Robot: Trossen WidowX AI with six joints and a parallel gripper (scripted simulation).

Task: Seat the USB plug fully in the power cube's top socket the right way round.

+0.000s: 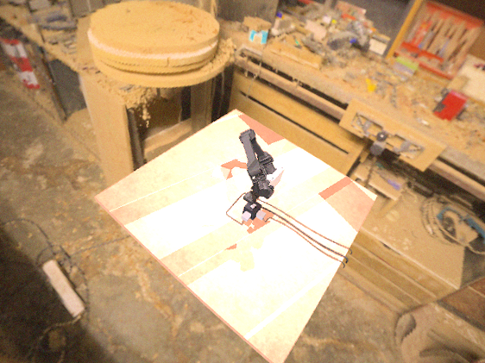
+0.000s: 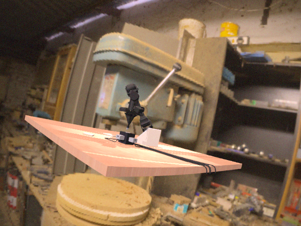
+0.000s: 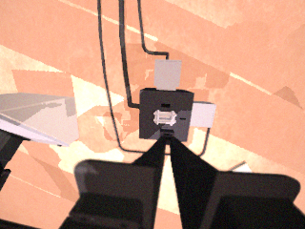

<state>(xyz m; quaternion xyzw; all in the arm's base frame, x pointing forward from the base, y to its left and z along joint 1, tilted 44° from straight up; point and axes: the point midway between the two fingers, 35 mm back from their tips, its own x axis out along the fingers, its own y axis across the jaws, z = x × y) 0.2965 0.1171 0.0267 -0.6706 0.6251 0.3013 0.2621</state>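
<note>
Right now my gripper tip is 2 cm above the dark USB plug. Also, from my gripper tip: pale flat piece (21 cm ahead, 15 cm to the right, 13 cm below).
</note>
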